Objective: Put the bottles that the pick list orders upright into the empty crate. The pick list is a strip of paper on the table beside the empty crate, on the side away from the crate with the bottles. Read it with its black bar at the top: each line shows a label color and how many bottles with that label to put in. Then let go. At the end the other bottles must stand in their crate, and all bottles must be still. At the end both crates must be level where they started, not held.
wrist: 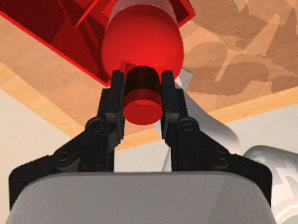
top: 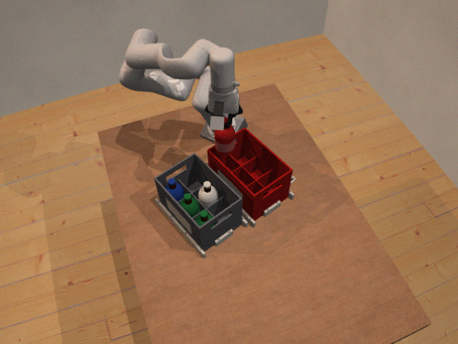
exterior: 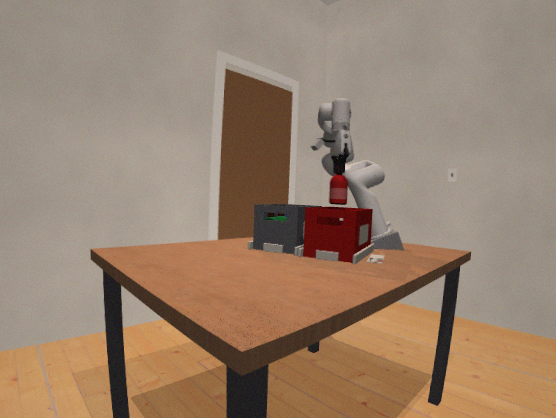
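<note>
The red bottle is 70 mm below my hand. Round my hand: white bottle 110 mm ahead, 110 mm to the right, 250 mm below; red crate 70 mm ahead, 70 mm to the left, 250 mm below; grey crate 130 mm ahead, 150 mm to the right, 250 mm below.
</note>
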